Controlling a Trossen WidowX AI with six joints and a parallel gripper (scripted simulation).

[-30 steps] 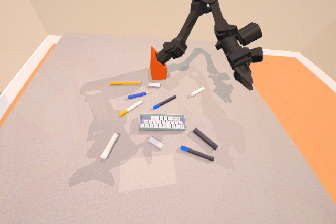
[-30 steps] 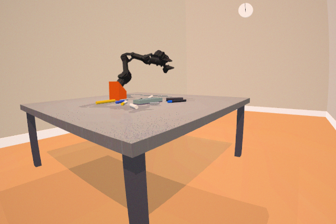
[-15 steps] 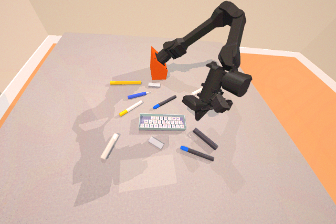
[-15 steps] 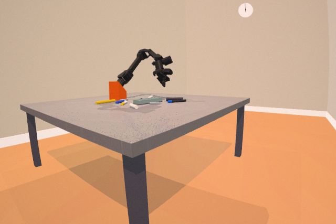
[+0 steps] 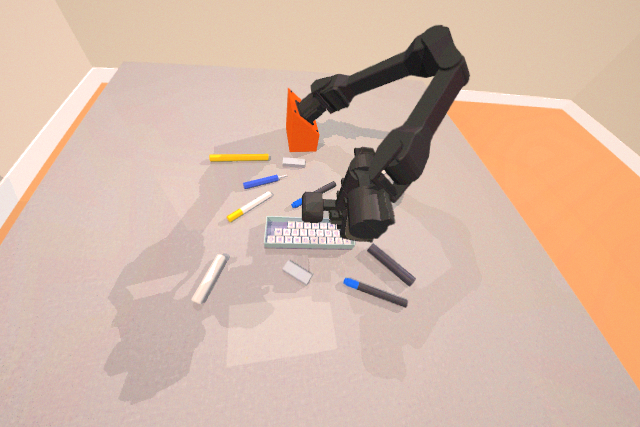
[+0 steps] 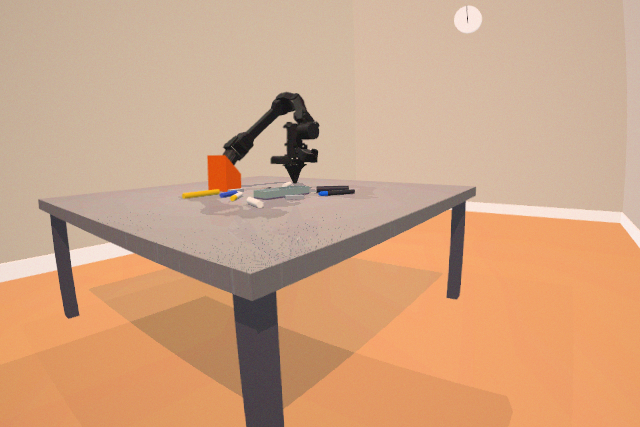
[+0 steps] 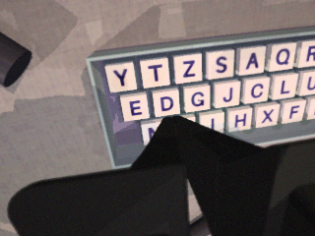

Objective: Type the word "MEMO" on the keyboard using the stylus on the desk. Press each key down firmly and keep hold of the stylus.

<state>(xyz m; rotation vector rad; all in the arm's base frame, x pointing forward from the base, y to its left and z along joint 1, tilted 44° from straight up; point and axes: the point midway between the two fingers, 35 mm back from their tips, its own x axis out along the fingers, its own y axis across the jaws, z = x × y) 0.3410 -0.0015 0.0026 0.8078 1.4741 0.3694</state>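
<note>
The blue stylus lies 19 cm behind my gripper tip, 12 cm to the right of it and 3 cm below it. The rest, counted from my gripper tip: white-and-yellow pen: 20 cm to the right, 11 cm behind, 3 cm below; grey eraser: 11 cm to the right, 7 cm ahead, 3 cm below; dark cylinder: 10 cm to the left, 10 cm ahead, 3 cm below.
</note>
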